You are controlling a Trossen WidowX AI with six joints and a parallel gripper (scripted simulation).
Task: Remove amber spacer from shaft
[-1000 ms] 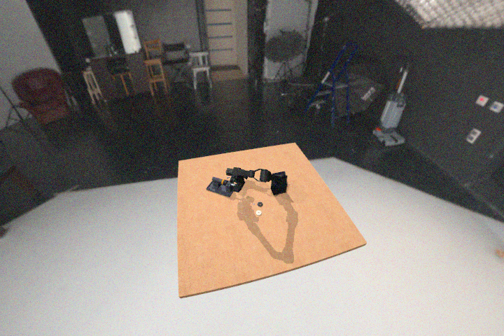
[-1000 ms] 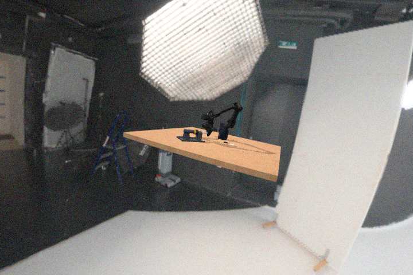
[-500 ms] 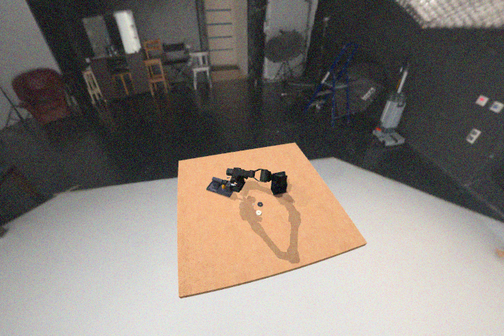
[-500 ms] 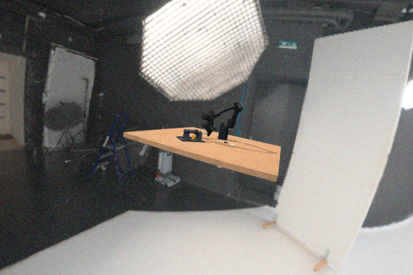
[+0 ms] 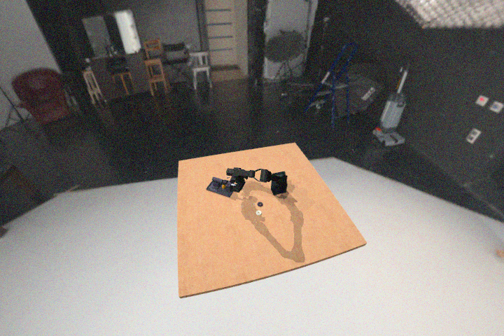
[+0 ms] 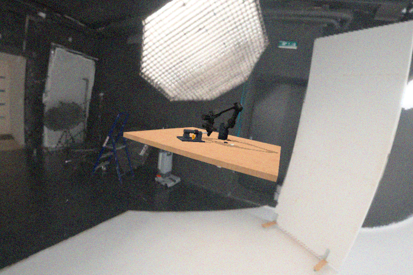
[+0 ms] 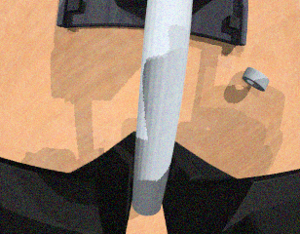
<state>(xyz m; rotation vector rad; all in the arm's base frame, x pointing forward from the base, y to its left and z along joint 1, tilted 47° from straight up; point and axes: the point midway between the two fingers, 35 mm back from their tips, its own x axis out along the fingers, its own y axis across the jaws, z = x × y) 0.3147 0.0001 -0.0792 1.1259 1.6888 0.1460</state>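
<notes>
Right now my gripper tip is 5 cm short of the light grey shaft, 4 cm to the left of it and 3 cm below it. The rest, counted from my gripper tip: amber spacer (13 cm ahead, 10 cm to the right, 2 cm below); dark grey support block (15 cm ahead, 12 cm to the right).
</notes>
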